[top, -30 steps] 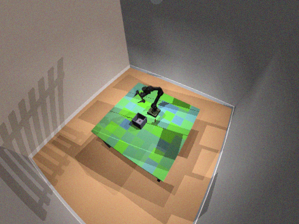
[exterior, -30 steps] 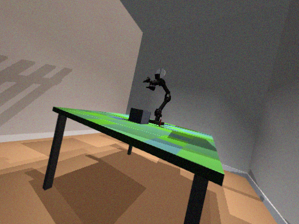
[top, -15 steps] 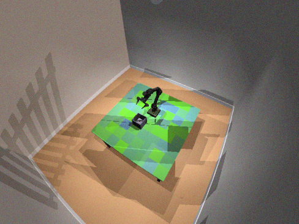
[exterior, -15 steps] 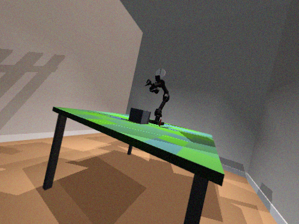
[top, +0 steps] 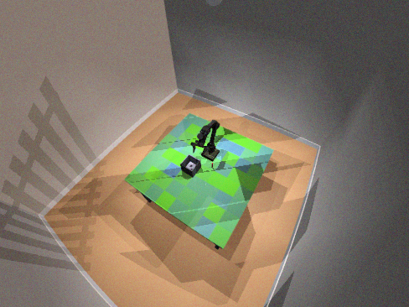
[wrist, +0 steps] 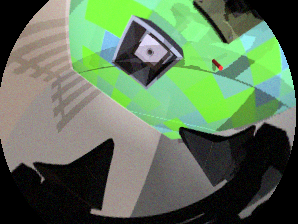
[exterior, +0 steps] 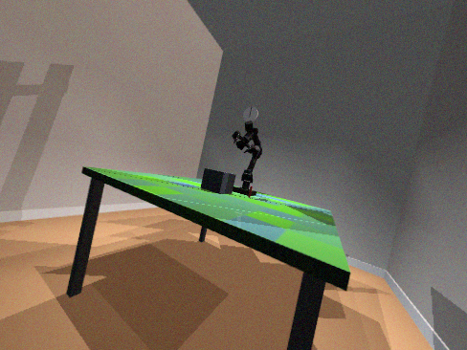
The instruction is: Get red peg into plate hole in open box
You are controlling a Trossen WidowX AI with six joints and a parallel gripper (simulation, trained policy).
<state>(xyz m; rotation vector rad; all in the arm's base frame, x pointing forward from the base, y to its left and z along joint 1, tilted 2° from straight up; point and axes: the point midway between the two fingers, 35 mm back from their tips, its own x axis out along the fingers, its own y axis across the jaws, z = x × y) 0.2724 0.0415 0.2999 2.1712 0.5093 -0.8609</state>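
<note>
Now: gripper tip 130 mm past the red peg, 90 mm to the right of it and 280 mm above it.
</note>
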